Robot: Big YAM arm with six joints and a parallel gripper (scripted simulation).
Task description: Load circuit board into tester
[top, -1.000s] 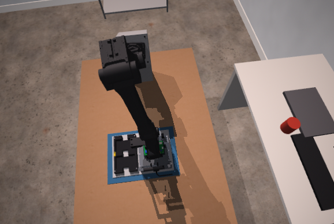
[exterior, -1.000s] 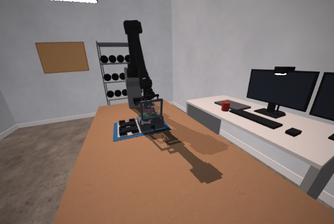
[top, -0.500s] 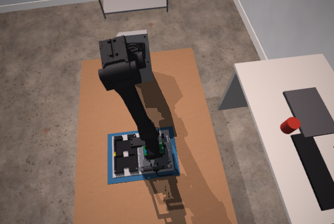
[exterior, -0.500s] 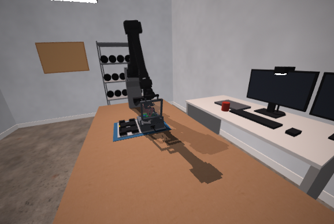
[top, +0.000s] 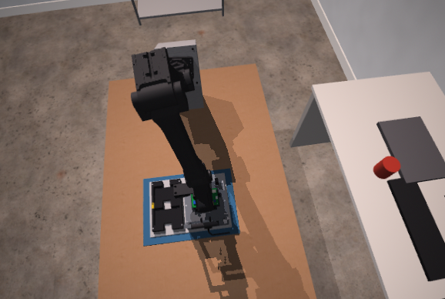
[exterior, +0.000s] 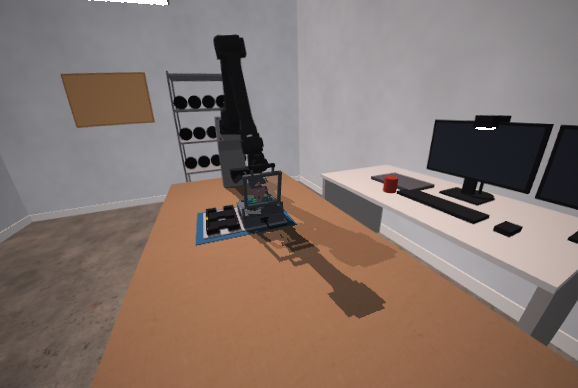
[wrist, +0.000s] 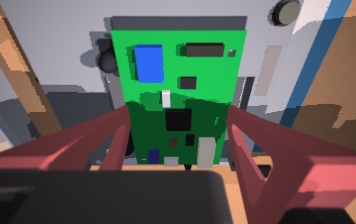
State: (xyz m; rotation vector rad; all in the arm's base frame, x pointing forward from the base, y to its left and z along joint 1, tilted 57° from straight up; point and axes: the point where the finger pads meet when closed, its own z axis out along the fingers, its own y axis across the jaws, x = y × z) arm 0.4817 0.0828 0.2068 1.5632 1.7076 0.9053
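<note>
Now: the green circuit board right at my hand. From my hand the other things lie so: clear lid (120 mm ahead, 20 mm to the left, 90 mm above).
</note>
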